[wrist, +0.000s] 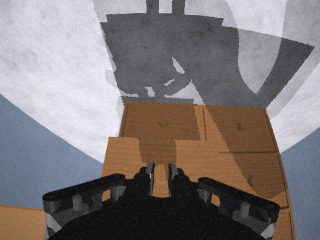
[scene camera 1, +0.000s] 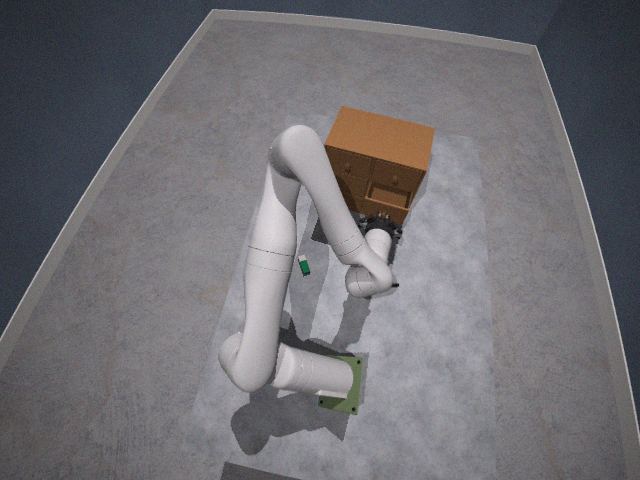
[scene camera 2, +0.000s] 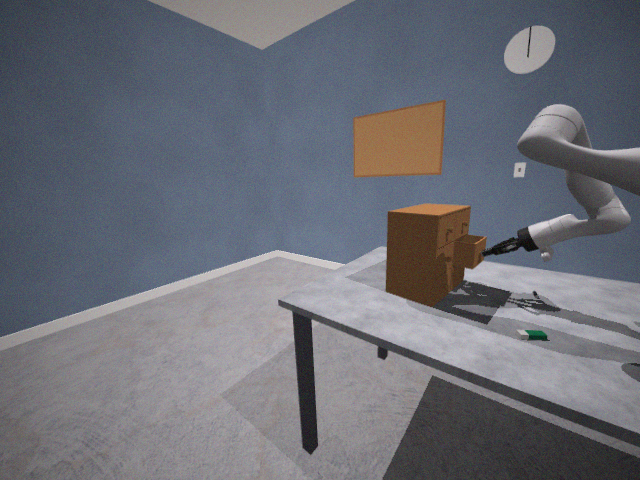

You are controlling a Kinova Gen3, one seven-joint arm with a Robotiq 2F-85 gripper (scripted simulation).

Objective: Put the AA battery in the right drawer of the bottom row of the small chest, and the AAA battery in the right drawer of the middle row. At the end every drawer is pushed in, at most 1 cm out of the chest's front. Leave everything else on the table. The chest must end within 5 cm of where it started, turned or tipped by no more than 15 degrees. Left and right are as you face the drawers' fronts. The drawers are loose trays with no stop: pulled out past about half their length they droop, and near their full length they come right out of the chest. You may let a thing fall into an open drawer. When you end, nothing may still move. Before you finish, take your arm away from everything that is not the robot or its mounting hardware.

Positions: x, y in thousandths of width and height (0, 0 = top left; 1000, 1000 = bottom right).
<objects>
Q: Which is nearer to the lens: the wooden chest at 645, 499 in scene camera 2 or the drawer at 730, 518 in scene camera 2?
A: The wooden chest.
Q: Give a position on a drawer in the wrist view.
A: At 748, 719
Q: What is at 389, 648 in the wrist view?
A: A drawer.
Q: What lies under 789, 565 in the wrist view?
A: A drawer.
</objects>
